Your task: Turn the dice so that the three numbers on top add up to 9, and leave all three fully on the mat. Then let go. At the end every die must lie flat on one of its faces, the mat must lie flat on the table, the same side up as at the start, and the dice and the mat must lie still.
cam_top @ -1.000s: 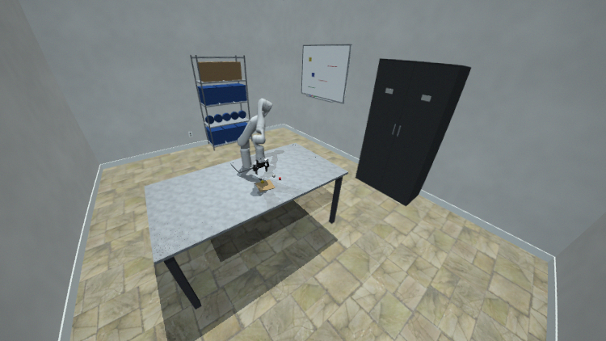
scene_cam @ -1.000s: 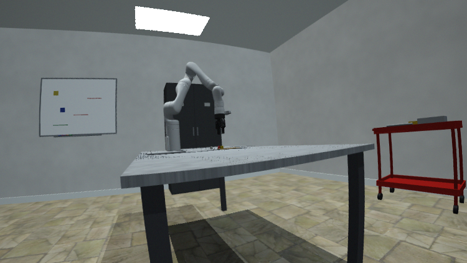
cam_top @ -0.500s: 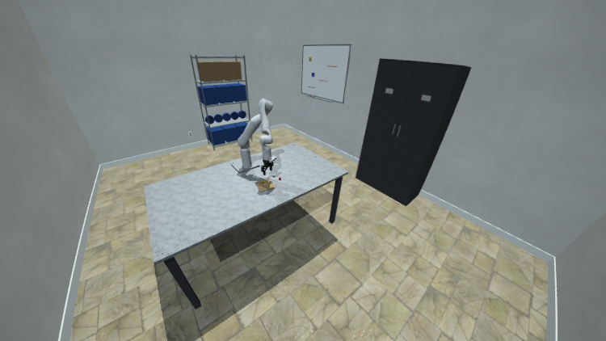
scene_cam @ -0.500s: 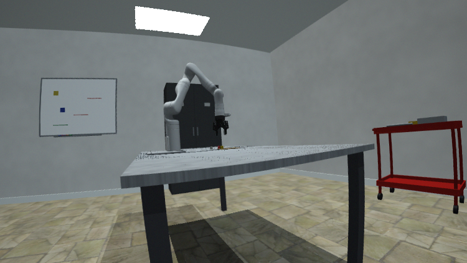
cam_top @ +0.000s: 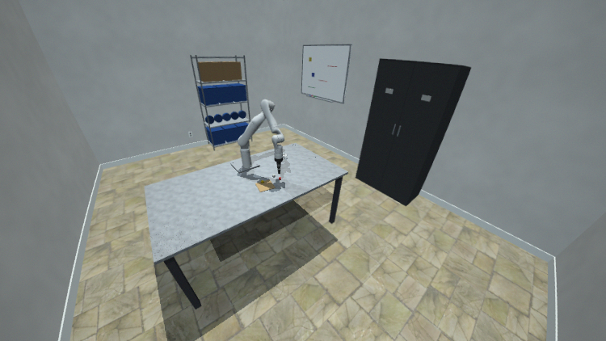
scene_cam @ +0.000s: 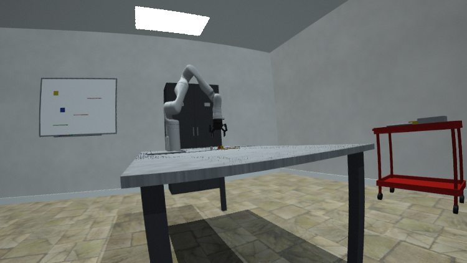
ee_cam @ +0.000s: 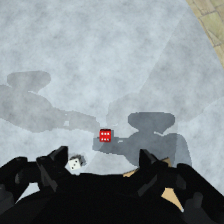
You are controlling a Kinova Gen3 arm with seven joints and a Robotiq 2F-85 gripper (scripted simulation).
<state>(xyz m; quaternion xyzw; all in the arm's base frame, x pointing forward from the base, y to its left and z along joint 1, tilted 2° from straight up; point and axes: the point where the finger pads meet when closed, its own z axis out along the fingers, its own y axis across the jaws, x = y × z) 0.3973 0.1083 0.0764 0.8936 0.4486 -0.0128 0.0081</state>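
The red die is 90 mm below my hand. From my hand the other things lie so: tan mat 160 mm to the right, 100 mm below; yellow die 60 mm behind, 150 mm to the right, 80 mm below; white die 70 mm behind, 10 mm to the right, 90 mm below.
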